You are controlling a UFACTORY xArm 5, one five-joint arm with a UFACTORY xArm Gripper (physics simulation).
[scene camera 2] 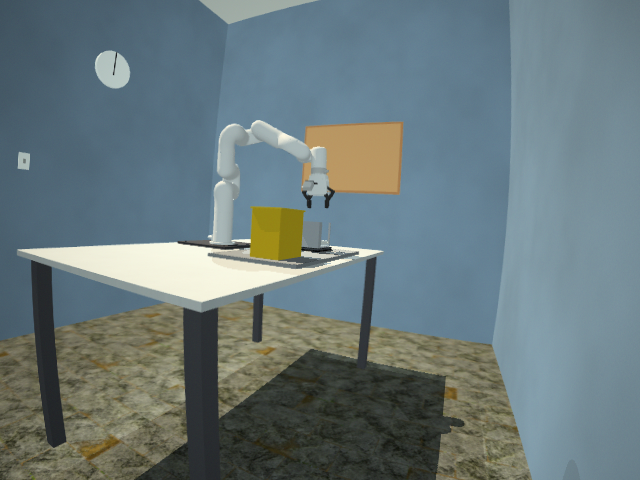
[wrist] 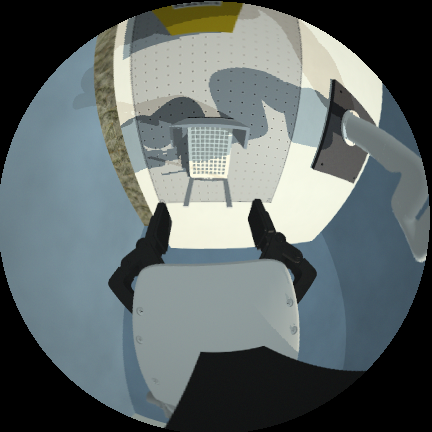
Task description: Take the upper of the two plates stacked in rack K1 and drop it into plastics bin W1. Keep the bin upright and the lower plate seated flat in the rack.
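Frame: origin at the arm's base, x left, y back, z up, level; centimetres.
Seen in the pictures: gripper, fingertip midpoint: (scene camera 2: 317, 208) (wrist: 209, 209); arm's base at its link origin: (scene camera 2: 222, 243) (wrist: 350, 127).
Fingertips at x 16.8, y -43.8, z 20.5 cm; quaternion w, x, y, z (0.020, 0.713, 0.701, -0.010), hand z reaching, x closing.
Offsets run from my fingertips to a thing's top centre. Level surfaces: height alone.
My gripper (scene camera 2: 318, 204) (wrist: 209, 209) is open and empty, pointing down high above the rack end of the board. Rack K1 {dx +0.5, dy -0.3, dz -6.7 cm} (scene camera 2: 312, 234) (wrist: 240, 134) stands on the perforated board, with a grey wall at one end and thin bars at the other. A white gridded plate {dx -0.5, dy -0.3, dz -15.8 cm} (wrist: 209, 152) lies in it in the wrist view, ahead of the fingertips. The two stacked plates cannot be told apart from above. The yellow plastics bin W1 {dx -39.0, dy -1.1, dz -2.5 cm} (scene camera 2: 276, 235) (wrist: 202, 21) stands upright; in the wrist view part of it shows at the top edge.
The grey perforated board {dz -20.5 cm} (scene camera 2: 232, 254) (wrist: 260, 172) lies on the white table {dz -21.8 cm} (scene camera 2: 155, 268) (wrist: 295, 215) under the rack and bin. The robot's dark base plate (wrist: 332, 155) and arm (scene camera 2: 223, 214) (wrist: 385, 142) stand beside the board, at the right in the wrist view.
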